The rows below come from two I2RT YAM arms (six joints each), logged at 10 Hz.
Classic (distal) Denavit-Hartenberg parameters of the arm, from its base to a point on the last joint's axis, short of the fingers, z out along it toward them. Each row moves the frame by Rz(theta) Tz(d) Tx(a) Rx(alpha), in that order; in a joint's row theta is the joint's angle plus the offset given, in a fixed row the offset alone. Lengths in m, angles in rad.
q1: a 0.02  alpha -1.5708  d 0.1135  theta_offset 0
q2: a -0.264  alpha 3.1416  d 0  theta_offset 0
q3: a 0.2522  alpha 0  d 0  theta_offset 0.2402
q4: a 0.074  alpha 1.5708  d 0  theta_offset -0.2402
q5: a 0  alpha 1.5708  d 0  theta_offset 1.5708
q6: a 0  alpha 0  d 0.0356  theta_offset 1.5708
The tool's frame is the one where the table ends.
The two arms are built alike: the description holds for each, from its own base.
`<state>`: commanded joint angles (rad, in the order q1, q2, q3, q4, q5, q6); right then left.
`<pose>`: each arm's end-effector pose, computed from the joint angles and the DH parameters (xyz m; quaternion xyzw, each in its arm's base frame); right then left.
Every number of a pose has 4 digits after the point. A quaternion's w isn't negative.
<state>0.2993 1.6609 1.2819 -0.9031 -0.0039 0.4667 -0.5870 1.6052 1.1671 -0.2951 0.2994 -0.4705</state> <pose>0.3103 0.0959 0.2365 0.0825 0.9862 0.0555 0.1327 0.2911 -0.2063 0.2555 0.1131 0.8983 -0.3205 0.2785</pose>
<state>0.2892 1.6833 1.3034 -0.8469 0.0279 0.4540 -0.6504 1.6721 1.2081 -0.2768 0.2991 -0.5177</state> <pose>0.3227 0.0950 0.2375 0.0835 0.9816 0.0493 0.1644 0.2900 -0.2338 0.2473 0.1199 0.8989 -0.3336 0.2574</pose>
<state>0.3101 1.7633 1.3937 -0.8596 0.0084 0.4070 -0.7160 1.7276 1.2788 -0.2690 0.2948 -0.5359</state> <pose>0.3404 0.1087 0.2368 0.0484 0.9842 0.0558 0.1606 0.2870 -0.2634 0.2510 0.1415 0.8914 -0.3481 0.2533</pose>
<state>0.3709 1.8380 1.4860 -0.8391 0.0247 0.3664 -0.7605 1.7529 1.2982 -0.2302 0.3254 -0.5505</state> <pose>0.3554 0.1373 0.2382 0.0001 0.9820 0.0567 0.1804 0.2803 -0.2824 0.2513 0.1625 0.8794 -0.3738 0.2461</pose>
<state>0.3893 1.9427 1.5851 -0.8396 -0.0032 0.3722 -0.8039 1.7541 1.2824 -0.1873 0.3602 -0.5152</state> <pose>0.3759 0.1543 0.2279 -0.0087 0.9826 0.0705 0.1718 0.2674 -0.2956 0.2495 0.2051 0.8628 -0.3925 0.2437</pose>
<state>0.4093 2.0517 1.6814 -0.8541 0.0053 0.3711 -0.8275 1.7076 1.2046 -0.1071 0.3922 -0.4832</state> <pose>0.3940 0.1707 0.2117 -0.0183 0.9849 0.0631 0.1604 0.2520 -0.2943 0.2483 0.2377 0.8416 -0.4132 0.2540</pose>
